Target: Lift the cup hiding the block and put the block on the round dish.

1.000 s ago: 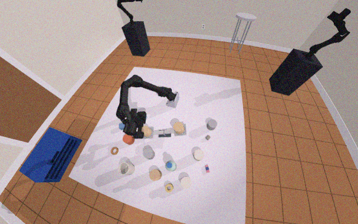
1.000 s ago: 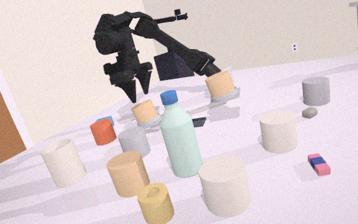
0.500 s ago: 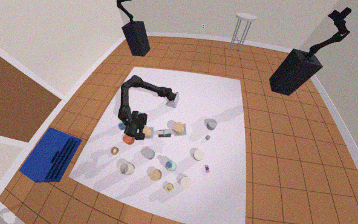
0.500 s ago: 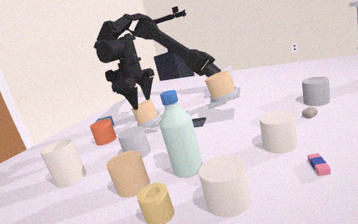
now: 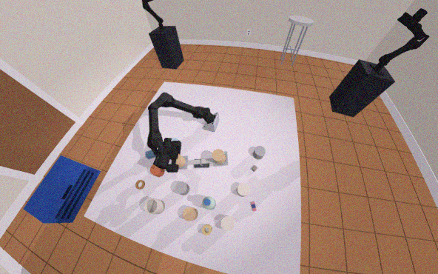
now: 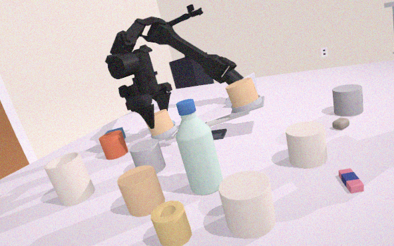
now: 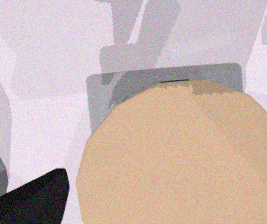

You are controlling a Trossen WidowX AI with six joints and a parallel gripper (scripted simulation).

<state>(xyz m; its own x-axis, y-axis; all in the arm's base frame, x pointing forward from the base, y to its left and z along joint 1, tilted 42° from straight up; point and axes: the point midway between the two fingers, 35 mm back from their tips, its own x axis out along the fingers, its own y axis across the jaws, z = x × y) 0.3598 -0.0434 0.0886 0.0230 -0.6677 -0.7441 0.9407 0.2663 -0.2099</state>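
The grey block is 20 mm below my gripper tip. Also, from my gripper tip: pale blue round dish 120 mm behind, 130 mm to the right, 60 mm below; orange cylinder 110 mm ahead, 120 mm to the right, 30 mm below; tan cup 20 mm to the right.
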